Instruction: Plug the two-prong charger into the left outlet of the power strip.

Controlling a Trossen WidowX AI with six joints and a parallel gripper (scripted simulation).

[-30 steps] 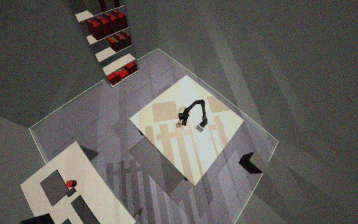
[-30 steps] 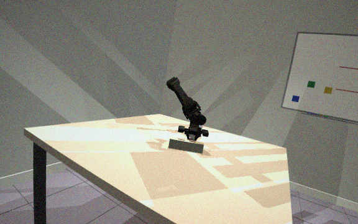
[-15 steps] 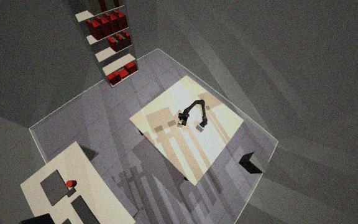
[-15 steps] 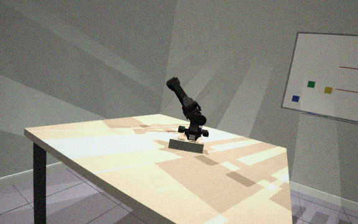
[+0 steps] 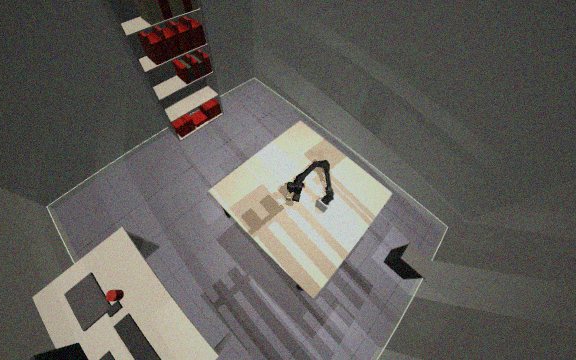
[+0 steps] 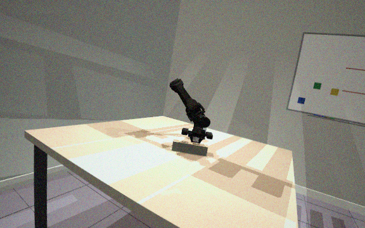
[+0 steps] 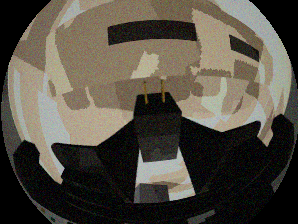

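The dark two-prong charger is 1 cm to the left of my gripper tip, 1 cm ahead of it and 1 cm above it.
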